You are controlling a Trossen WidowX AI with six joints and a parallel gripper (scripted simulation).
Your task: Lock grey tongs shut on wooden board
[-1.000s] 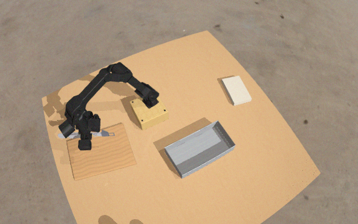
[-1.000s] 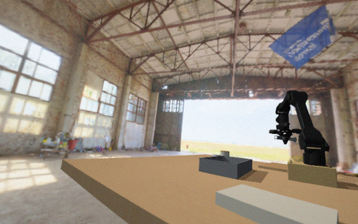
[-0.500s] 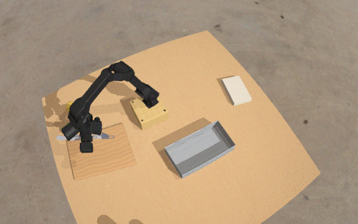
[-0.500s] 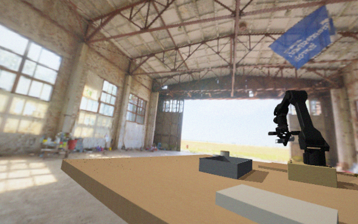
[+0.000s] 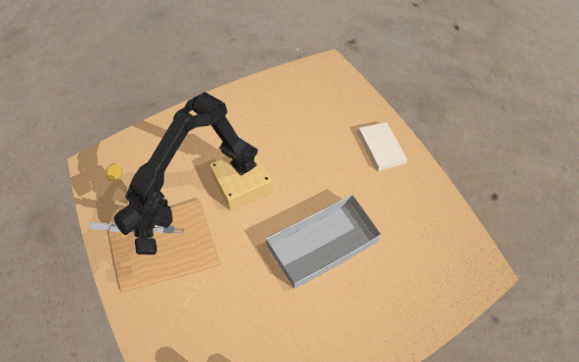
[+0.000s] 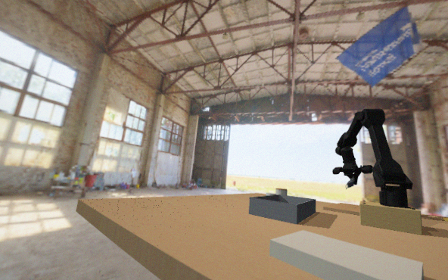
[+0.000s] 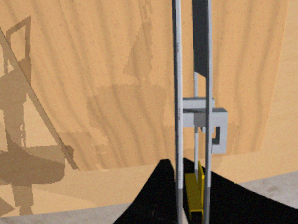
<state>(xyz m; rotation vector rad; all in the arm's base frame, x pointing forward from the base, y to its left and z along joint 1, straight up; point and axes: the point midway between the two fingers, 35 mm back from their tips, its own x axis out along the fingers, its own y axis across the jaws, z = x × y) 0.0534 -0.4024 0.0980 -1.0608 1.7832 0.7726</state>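
Right now the wooden board is 130 mm below my gripper tip and 30 mm to the left of it. Also, from my gripper tip: grey roasting tin (450 mm to the left, 300 mm ahead, 110 mm below); pale flat block (870 mm to the left, 160 mm ahead, 120 mm below).
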